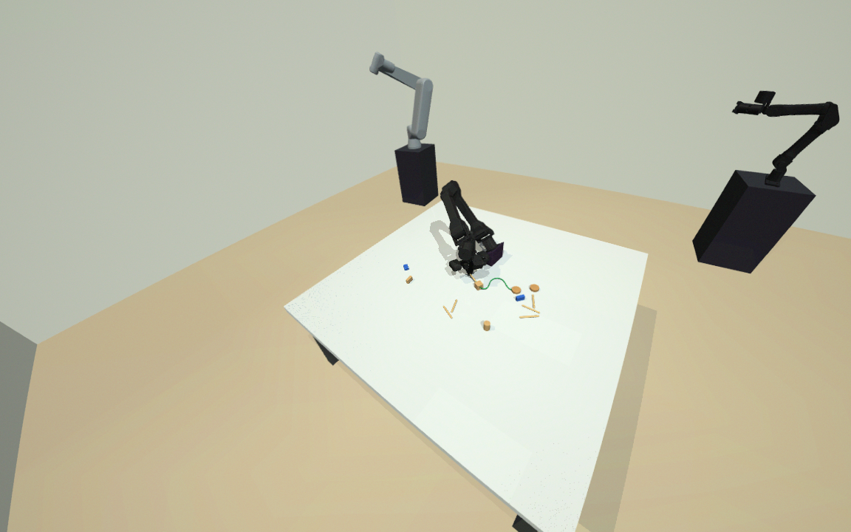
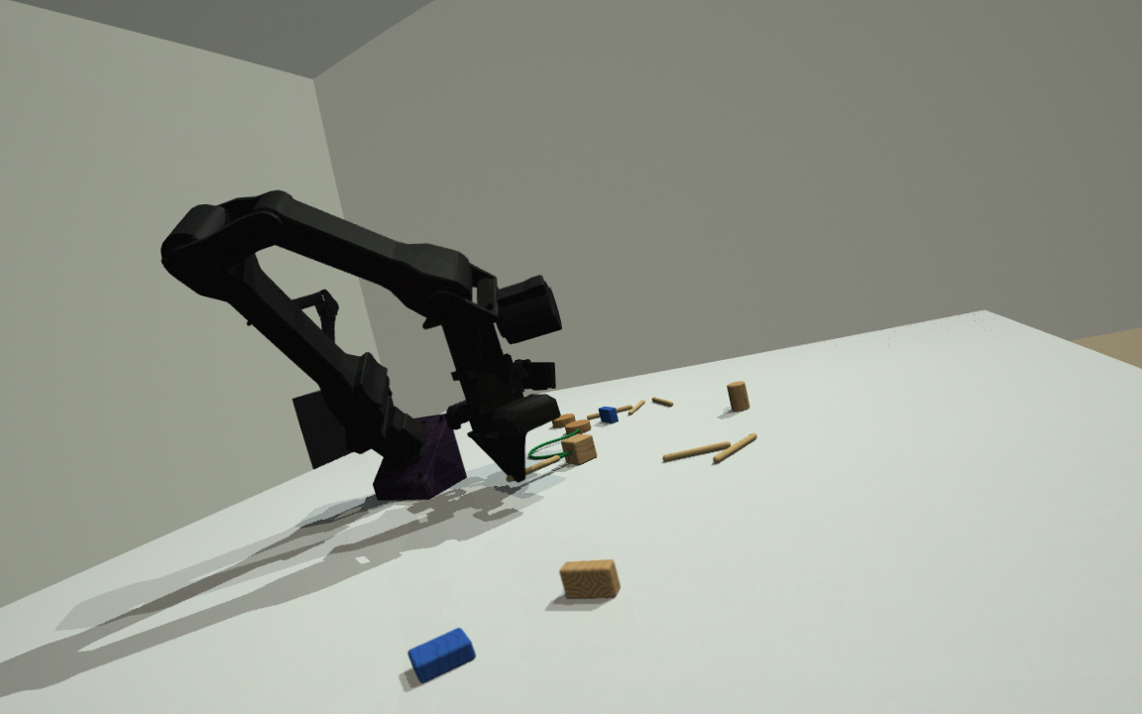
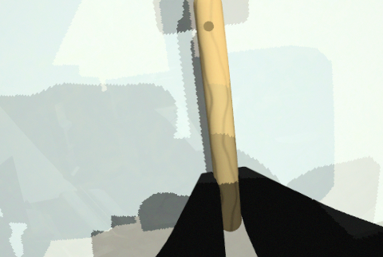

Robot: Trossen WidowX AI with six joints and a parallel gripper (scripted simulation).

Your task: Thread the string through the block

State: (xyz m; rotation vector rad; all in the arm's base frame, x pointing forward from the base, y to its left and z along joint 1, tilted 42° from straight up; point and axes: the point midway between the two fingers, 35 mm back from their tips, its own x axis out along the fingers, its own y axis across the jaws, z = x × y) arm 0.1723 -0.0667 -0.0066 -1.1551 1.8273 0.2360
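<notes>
My gripper tip is 60 mm short of the small wooden cube, 70 mm to the right of it and 10 mm below it. Also, from my gripper tip: wooden cylinder: 250 mm ahead, 190 mm to the left, 10 mm above; then thin wooden stick: 20 mm ahead, 30 mm to the left, 10 mm above.
</notes>
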